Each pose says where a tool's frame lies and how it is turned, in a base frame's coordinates. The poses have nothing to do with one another.
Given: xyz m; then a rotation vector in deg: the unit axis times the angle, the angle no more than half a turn.
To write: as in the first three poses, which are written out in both.
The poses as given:
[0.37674, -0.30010, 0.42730, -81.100, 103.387, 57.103]
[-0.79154, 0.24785, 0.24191, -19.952, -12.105, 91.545]
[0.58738, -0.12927, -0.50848, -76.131, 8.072, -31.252]
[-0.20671, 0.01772, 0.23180, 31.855, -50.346, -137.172]
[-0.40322, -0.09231, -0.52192, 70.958, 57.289, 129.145]
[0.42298, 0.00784, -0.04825, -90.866, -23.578, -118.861]
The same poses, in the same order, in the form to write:
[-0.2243, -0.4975, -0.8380, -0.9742, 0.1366, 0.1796, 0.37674, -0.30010, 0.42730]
[-0.0299, 0.9952, -0.0929, -0.9369, -0.0603, -0.3444, -0.79154, 0.24785, 0.24191]
[0.8670, -0.4533, 0.2069, 0.2964, 0.1355, -0.9454, 0.58738, -0.12927, -0.50848]
[-0.7776, -0.5983, -0.1932, 0.3313, -0.6511, 0.6829, -0.20671, 0.01772, 0.23180]
[-0.5395, 0.6182, 0.5716, 0.0088, -0.6747, 0.7380, -0.40322, -0.09231, -0.52192]
[-0.2024, -0.1995, 0.9588, 0.5504, -0.8330, -0.0571, 0.42298, 0.00784, -0.04825]

